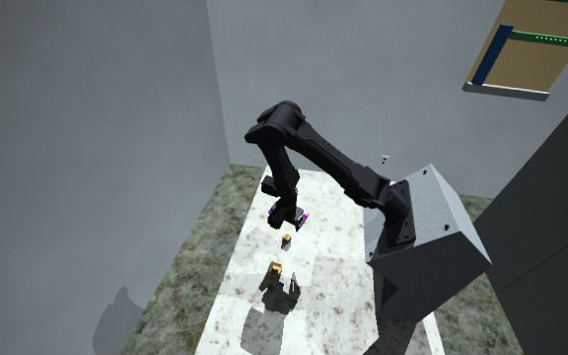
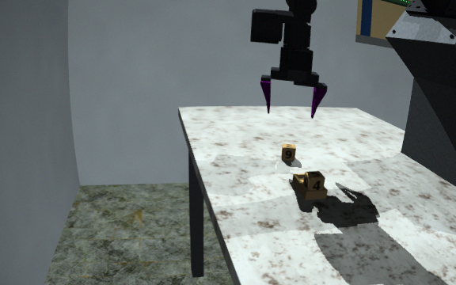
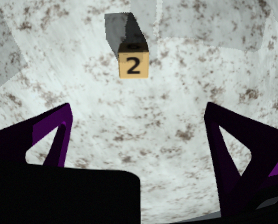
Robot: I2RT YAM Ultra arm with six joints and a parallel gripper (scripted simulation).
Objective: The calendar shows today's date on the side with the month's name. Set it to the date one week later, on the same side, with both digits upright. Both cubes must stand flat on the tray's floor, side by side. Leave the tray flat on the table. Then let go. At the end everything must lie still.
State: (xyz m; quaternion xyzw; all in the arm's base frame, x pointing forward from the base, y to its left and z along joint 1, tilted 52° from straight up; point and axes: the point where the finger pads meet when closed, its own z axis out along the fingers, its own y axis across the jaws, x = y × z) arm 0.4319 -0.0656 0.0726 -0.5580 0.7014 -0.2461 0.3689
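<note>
Right now the wooden digit cube is 90 mm below my hand.
</note>
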